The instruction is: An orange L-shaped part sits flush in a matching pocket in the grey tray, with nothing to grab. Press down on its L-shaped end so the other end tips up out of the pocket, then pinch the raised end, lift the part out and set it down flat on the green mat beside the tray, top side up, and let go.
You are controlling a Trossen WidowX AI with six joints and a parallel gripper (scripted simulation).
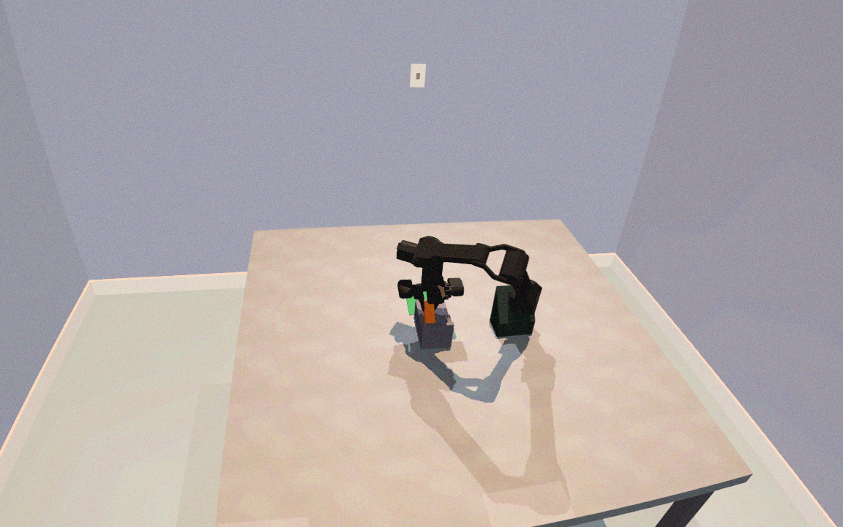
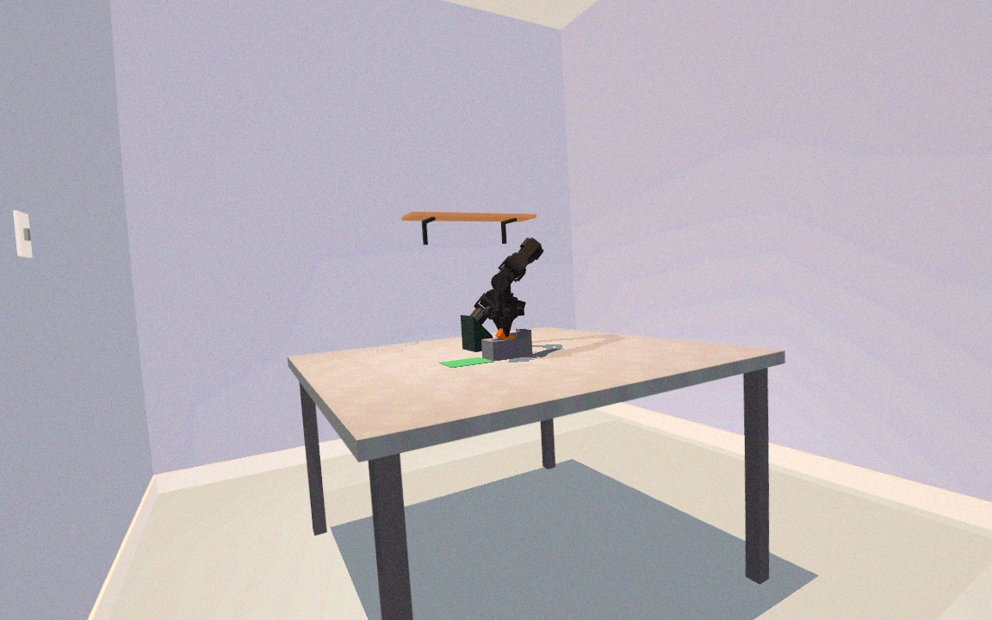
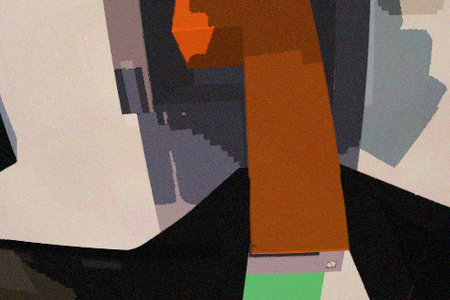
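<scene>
Right now the green mat is 4 cm behind my gripper tip, 14 cm to the right of it and 9 cm below it. From my gripper tip the other things lie so: orange L-shaped part: 1 cm behind, 4 cm to the left, 3 cm below.
</scene>
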